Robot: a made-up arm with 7 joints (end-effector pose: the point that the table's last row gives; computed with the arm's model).
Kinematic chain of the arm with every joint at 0, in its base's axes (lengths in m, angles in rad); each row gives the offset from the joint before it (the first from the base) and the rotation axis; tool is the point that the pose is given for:
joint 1: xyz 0 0.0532 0 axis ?
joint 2: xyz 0 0.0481 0 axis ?
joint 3: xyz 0 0 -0.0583 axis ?
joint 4: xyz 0 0 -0.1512 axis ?
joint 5: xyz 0 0 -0.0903 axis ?
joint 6: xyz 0 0 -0.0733 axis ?
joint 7: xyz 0 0 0 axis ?
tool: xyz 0 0 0
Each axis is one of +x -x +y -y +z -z.
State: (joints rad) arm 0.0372 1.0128 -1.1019 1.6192 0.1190 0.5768 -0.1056
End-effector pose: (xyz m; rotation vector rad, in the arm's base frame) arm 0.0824 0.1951 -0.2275 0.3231 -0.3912 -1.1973
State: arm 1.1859 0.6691 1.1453 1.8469 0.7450 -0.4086 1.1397
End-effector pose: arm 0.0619 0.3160 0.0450 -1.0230 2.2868 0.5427
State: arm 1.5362 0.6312 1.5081 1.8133 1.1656 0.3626 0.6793
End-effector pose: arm 0.0442 0.3297 0.0084 0.0336 2.1740 -0.0954
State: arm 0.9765 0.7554 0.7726 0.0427 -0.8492 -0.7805 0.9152
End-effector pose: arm 0.2250 0.3605 -0.1460 0.1893 -1.4165 -0.7059
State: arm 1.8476 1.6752 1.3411 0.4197 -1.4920 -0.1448 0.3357
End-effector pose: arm -0.1022 0.4515 -0.0133 1.4283 -1.2552 1.3285
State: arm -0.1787 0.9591 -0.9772 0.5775 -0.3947 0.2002 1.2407
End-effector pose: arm 0.0030 0.3425 -0.2644 -0.3723 1.1572 -0.9768
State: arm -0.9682 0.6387 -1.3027 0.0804 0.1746 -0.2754 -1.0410
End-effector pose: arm -0.2507 0.3132 -0.1767 0.5927 0.1674 -1.5472
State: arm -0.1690 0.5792 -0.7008 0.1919 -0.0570 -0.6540 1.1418
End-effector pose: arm -0.0304 0.2870 -0.3202 -0.9070 0.1570 -1.0369
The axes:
joint 1: -y
joint 2: +x
joint 3: +z
joint 4: -y
joint 5: +z
joint 6: +y
joint 7: -x

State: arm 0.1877 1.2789 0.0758 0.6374 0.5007 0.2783 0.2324
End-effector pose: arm 0.1124 0.4300 -0.0713 0.7932 -0.8170 0.2160
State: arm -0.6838 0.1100 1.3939 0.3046 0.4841 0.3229 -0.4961
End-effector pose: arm -0.2195 0.1894 -0.2830 0.9054 0.7303 1.6929
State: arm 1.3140 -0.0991 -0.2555 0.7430 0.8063 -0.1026 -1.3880
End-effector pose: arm 0.3421 0.0408 0.0209 0.1029 -1.3069 1.3636
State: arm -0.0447 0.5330 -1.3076 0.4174 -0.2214 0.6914 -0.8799
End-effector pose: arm 0.0020 0.2286 -0.3422 1.3559 -0.0845 -1.6879
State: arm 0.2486 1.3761 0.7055 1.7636 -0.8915 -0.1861 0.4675
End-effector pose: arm 0.1018 0.2962 0.0957 2.1978 -0.8314 -1.2118
